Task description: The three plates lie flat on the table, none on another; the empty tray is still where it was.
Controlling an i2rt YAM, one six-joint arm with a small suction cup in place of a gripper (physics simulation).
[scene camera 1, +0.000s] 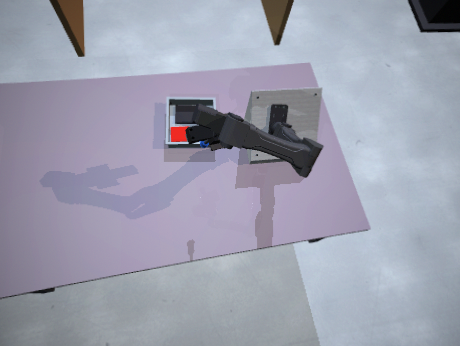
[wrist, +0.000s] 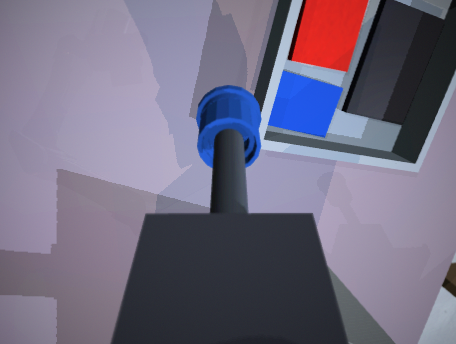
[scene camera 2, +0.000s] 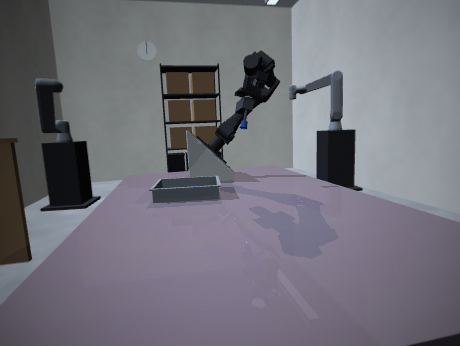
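Pixels of known places: hand, its tool point: (scene camera 1: 203,144) (wrist: 228,115) (scene camera 2: 243,128); arm's base, origin of its link: (scene camera 1: 276,128) (scene camera 2: 210,150).
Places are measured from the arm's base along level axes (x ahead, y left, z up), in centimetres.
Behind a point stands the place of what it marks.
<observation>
A grey tray (scene camera 1: 168,120) {x 46.1, y -11.7, z -11.3 cm} (scene camera 2: 186,194) {x 46.2, y -10.7, z -11.8 cm} (wrist: 340,156) {x 24.9, y -9.8, z -9.2 cm} stands on the pinkish table (scene camera 1: 100,250) {x 71.3, y 43.8, z -14.2 cm} (scene camera 2: 165,280) {x 100.1, y -11.6, z -14.2 cm}, in front of the arm's base. A red plate (scene camera 1: 178,134) {x 41.8, y -5.3, z -12.8 cm} (wrist: 330,35) {x 37.8, y -5.9, z -12.8 cm}, a blue plate (wrist: 306,104) {x 29.8, y -5.4, z -12.8 cm} and a black plate (scene camera 1: 185,114) {x 38.5, y -16.0, z -12.8 cm} (wrist: 395,65) {x 36.5, y -16.1, z -12.9 cm} lie inside it, side by side and apart, none on another. In scene camera 1 the arm hides the blue plate and part of the other two. My gripper (scene camera 1: 204,144) {x 31.6, y 12.4, z 10.3 cm} (scene camera 2: 243,124) (wrist: 229,125), a blue suction cup, is open and bears nothing. It hangs high above the table, beside the tray in the wrist view.
The arm stands on a grey wedge-shaped base (scene camera 1: 307,107) {x -12.6, y -6.3, z 5.7 cm} (scene camera 2: 202,165) {x 11.3, y -4.5, z -6.0 cm} near the table's end. Behind the table are a shelf rack (scene camera 2: 190,95) with boxes and two grey arms (scene camera 2: 46,110) (scene camera 2: 337,100) on black pedestals. Brown furniture (scene camera 2: 14,200) stands at the left.
</observation>
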